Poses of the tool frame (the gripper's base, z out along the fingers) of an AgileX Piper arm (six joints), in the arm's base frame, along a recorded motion.
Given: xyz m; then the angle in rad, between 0 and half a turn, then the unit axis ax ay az.
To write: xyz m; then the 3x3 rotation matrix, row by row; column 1 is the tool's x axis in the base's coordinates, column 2 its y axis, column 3 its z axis. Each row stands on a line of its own. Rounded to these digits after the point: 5 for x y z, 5 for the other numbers.
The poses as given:
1: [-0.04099 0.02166 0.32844 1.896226 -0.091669 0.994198 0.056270]
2: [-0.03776 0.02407 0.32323 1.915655 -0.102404 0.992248 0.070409]
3: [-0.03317 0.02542 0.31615 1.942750 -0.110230 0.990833 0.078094]
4: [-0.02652 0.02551 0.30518 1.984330 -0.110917 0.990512 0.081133]
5: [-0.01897 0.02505 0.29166 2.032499 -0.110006 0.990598 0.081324]
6: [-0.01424 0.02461 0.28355 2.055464 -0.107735 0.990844 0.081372]
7: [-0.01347 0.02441 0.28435 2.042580 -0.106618 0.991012 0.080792]
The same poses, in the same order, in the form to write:
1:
-0.04099 0.02166 0.32844
-0.30863 -0.17359 0.93521
-0.06696 0.98473 0.16069
-0.94882 -0.01303 -0.31554

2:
-0.03776 0.02407 0.32323
-0.32403 -0.20222 0.92418
-0.06970 0.97933 0.18986
-0.94348 -0.00289 -0.33143

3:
-0.03317 0.02542 0.31615
-0.34687 -0.22167 0.91134
-0.07616 0.97512 0.20819
-0.93482 0.00281 -0.35512

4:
-0.02652 0.02551 0.30518
-0.38460 -0.22831 0.89440
-0.07972 0.97353 0.21422
-0.91963 0.01109 -0.39262

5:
-0.01897 0.02505 0.29166
-0.42798 -0.23032 0.87395
-0.08471 0.97295 0.21493
-0.89981 0.01796 -0.43591

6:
-0.01424 0.02461 0.28355
-0.44890 -0.22848 0.86388
-0.08448 0.97328 0.21352
-0.88958 0.02287 -0.45621

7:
-0.01347 0.02441 0.28435
-0.43794 -0.22565 0.87022
-0.08171 0.97397 0.21142
-0.89528 0.02148 -0.44498

